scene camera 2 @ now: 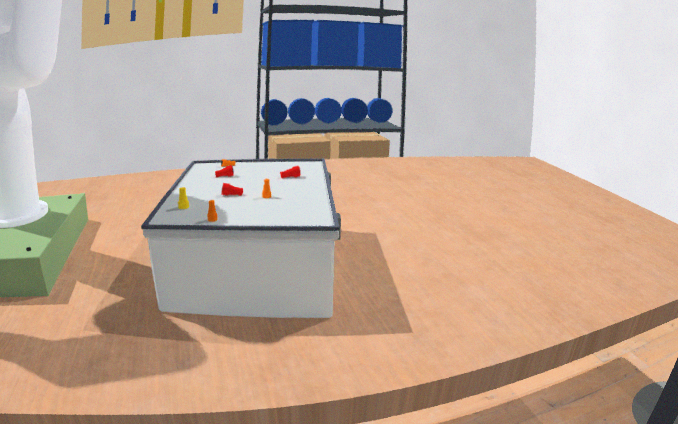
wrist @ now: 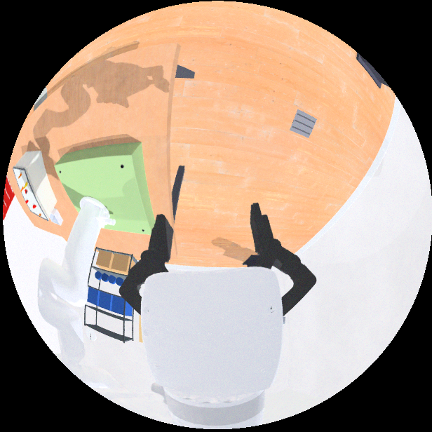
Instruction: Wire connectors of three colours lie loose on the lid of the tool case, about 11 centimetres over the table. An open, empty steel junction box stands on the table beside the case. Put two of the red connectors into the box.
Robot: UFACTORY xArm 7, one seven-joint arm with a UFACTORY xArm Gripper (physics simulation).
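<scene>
The gripper (wrist: 207, 216) is visible, as is a tool case (scene camera 2: 264, 257).
</scene>
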